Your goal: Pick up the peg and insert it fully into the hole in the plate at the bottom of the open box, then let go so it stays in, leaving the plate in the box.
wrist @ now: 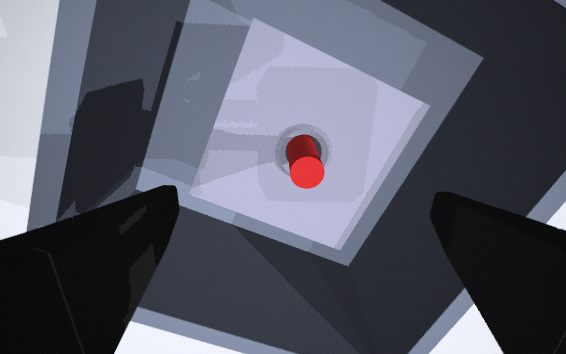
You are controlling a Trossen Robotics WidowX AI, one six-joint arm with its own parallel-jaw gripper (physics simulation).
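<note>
The red peg stands in the ringed hole of the pale lilac plate in the wrist view, with its bright round top end toward the camera. Its upper part sticks up out of the hole; how deep its lower end sits is hidden. The plate lies inside the open box, whose bluish walls surround it. My gripper is wide open above the box, one black finger at the left and one at the right. The peg's top shows between and slightly beyond the fingertips, touching neither finger.
The box walls rise around the plate on all sides. A dark grey surface surrounds the box, with a bluish edge strip near the bottom. Shadows fall across the plate and the left side. A pale surface shows at the far left.
</note>
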